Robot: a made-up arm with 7 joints.
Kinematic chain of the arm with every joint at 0, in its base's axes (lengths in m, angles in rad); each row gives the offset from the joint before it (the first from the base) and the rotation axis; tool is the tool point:
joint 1: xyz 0 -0.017 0.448 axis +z
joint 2: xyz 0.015 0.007 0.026 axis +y
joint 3: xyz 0 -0.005 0.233 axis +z
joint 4: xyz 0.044 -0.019 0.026 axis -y
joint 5: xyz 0.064 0 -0.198 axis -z
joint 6: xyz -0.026 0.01 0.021 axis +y
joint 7: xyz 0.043 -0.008 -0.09 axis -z
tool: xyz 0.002 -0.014 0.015
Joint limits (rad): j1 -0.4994..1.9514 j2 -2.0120..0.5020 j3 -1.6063..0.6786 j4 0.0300..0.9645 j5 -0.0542..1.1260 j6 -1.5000..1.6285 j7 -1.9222..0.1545
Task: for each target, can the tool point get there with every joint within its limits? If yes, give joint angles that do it. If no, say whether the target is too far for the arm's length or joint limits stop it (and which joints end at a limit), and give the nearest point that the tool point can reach.
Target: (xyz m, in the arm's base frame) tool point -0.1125 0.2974 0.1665
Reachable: no: joint limits stop it (at a limit: joint 2, joint 5) | nearest point -0.0872 0.2266 0.4143 | short by 0.259 m
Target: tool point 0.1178 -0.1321 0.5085
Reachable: yes | joints 0.7032 -0.8641 -1.1894 0.1570 0.3869 0.0158 -0.3876
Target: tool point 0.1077 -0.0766 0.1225
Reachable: no: joint limits stop it (at a limit: joint 2, joint 3, joint 5) | nearest point 0.1929 -0.1238 0.3200 | short by 0.220 m
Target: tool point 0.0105 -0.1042 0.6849
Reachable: yes | joints 1.4054 -1.7316 0.0873 0.3970 0.9553 -0.0674 -1.5541
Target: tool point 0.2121 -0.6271 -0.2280
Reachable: no: too far | nearest point 0.1029 -0.3129 0.3017 | short by 0.626 m
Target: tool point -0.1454 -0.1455 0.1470
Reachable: no: joint limits stop it (at a limit: joint 2, joint 3, joint 4, joint 5) | nearest point -0.1997 -0.1935 0.2937 | short by 0.164 m
